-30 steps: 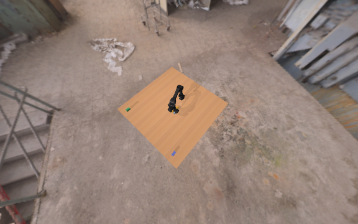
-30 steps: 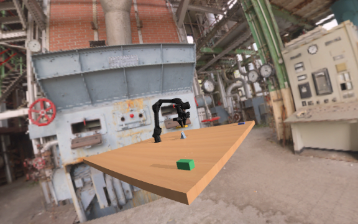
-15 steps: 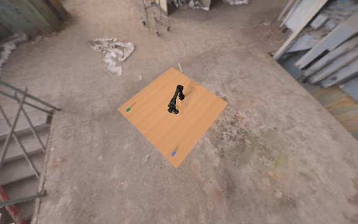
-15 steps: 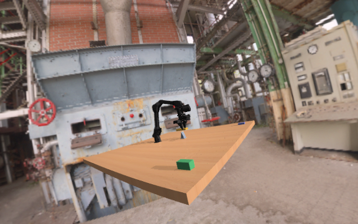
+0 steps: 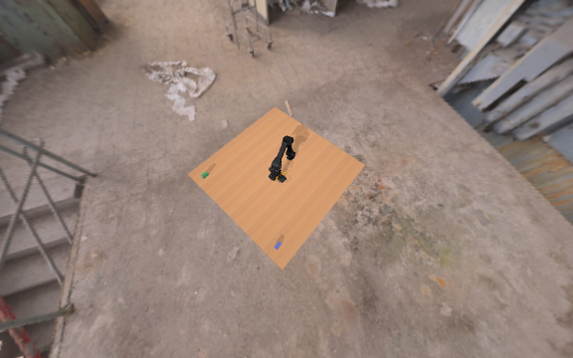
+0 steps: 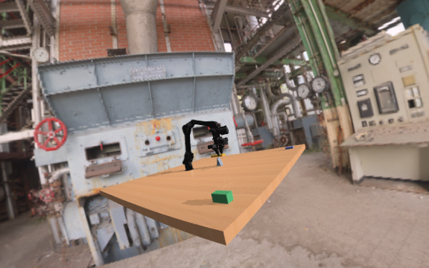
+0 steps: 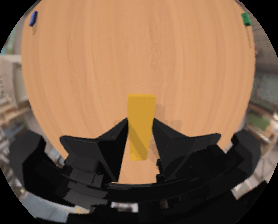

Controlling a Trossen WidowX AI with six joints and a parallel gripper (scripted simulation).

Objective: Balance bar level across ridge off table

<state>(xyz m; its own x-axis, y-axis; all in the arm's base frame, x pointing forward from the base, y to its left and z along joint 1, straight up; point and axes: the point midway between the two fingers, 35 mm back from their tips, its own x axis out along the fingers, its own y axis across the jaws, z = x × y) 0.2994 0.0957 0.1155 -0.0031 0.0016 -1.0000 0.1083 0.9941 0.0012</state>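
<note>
Now: gripper tip 3 cm past the yellow bar. The rest, counted from my gripper tip: small blue block 44 cm ahead, 40 cm to the left, 7 cm below; then green block 44 cm ahead, 60 cm to the right, 6 cm below.
</note>
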